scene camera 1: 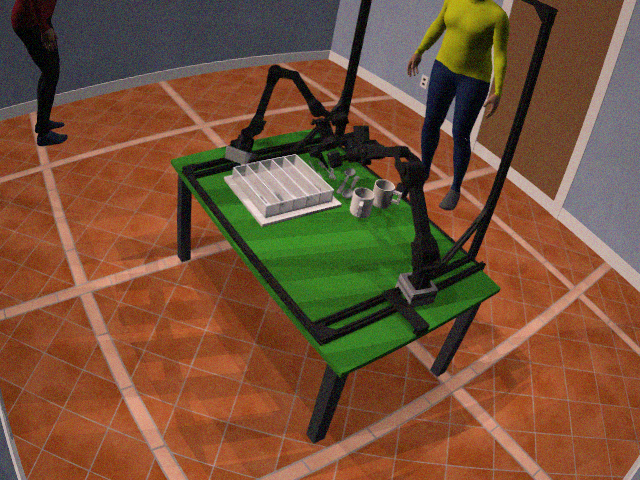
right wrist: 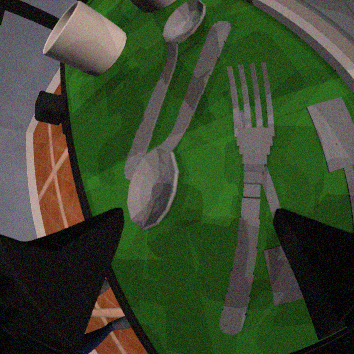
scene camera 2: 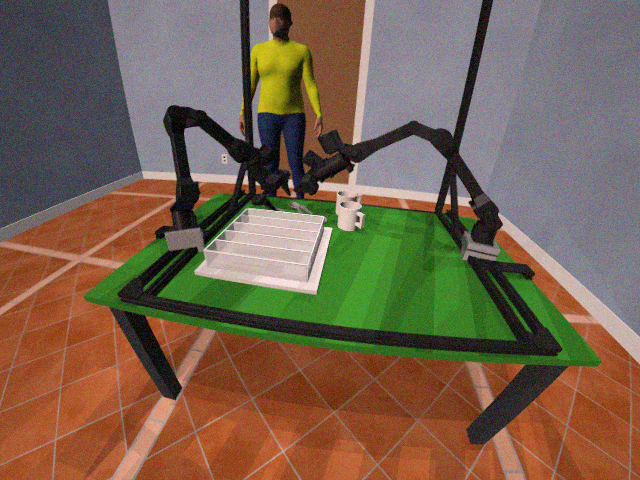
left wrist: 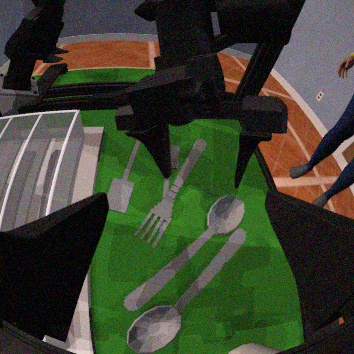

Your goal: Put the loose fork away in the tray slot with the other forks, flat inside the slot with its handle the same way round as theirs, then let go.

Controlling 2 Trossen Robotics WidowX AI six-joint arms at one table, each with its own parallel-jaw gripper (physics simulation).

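Note:
The loose fork lies on the green table among other cutlery. In the right wrist view its tines point up the picture, and its neck crosses a thin-handled utensil. My right gripper is open and empty above the table by the fork's handle; the handle shows between its fingers in both wrist views. My left gripper is open and empty, higher above the cutlery. The white slotted tray stands beside the cutlery. Utensils show in its slots, but I cannot tell which are forks.
Two spoons lie next to the fork. A flat-bladed utensil lies between fork and tray. Two white mugs stand beyond the spoons. Both grippers are close together over the cutlery. Dark rails edge the table.

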